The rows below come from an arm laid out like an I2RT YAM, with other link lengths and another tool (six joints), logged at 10 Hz.
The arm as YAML. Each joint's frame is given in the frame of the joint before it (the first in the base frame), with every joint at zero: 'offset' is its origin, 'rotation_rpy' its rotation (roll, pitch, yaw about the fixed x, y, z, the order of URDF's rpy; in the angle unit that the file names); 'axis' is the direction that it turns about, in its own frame. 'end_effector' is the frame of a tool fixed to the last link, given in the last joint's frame.
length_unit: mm
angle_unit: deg
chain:
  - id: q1
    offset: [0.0, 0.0, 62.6]
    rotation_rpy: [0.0, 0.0, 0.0]
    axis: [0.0, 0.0, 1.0]
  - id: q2
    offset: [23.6, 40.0, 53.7]
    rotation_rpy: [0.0, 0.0, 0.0]
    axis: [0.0, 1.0, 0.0]
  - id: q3
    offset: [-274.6, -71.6, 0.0]
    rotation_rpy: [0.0, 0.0, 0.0]
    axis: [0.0, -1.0, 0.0]
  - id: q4
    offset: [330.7, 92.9, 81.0]
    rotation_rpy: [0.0, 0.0, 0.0]
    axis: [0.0, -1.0, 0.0]
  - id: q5
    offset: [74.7, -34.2, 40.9]
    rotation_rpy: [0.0, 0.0, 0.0]
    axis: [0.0, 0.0, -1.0]
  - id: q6
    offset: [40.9, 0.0, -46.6]
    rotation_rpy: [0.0, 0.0, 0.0]
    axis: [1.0, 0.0, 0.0]
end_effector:
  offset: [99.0, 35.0, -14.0]
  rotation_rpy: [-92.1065, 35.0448, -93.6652]
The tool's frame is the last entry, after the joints.
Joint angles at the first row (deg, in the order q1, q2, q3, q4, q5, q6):
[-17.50, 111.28, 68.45, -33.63, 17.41, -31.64]
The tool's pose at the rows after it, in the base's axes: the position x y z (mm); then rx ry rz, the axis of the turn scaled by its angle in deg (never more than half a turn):
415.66 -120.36 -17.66 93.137 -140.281 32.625
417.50 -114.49 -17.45 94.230 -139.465 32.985
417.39 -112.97 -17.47 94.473 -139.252 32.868
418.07 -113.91 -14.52 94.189 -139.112 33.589
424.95 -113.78 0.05 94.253 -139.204 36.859
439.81 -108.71 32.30 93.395 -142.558 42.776
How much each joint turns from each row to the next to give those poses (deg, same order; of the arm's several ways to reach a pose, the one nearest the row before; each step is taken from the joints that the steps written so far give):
[0.44, 0.97, -0.01, -0.35, -0.07, 0.09]
[0.90, 0.00, 0.03, 0.02, 0.24, -0.07]
[0.19, 0.00, 0.00, -0.13, 0.03, 0.00]
[0.05, -0.33, 0.08, -0.11, 0.43, 0.05]
[0.52, -1.60, 0.51, -0.02, 0.83, 0.02]
[0.99, -3.65, 0.92, 0.05, -0.06, 1.81]

